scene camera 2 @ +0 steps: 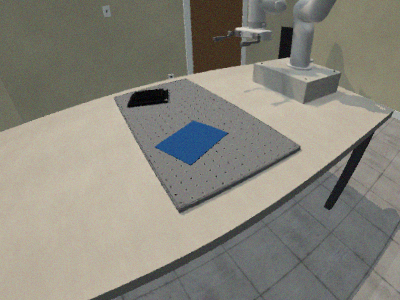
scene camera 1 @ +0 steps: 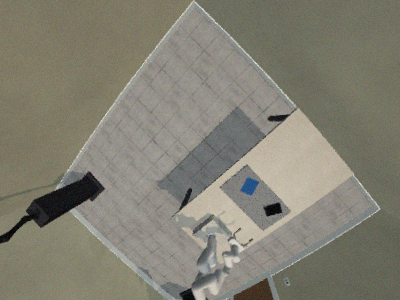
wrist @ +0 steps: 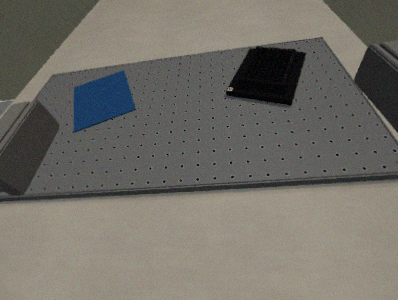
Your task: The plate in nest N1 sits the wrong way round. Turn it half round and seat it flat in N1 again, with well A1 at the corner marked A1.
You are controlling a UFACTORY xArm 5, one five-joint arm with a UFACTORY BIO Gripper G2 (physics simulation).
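A black plate (scene camera 2: 150,94) (wrist: 270,66) sits in the black nest N1 (wrist: 265,96), near one end of the perforated board; plate and nest merge into one dark block (scene camera 1: 273,209) in scene camera 1. A small white mark (wrist: 229,90) shows at the nest's near left corner in the wrist view; its lettering is too small to read. Well A1 and which way round the plate sits cannot be made out. My gripper (scene camera 1: 245,235) (scene camera 2: 229,41) (wrist: 207,107) is open and empty. It hangs above the table between the arm's base and the board, well apart from the nest.
A flat blue square (scene camera 1: 249,186) (scene camera 2: 192,142) (wrist: 103,101) lies on the grey perforated board (scene camera 1: 262,223) (scene camera 2: 235,172) (wrist: 200,150), to the left of the nest in the wrist view. The arm's box-shaped base (scene camera 2: 280,82) stands on the table (scene camera 2: 75,185) beyond the board's side.
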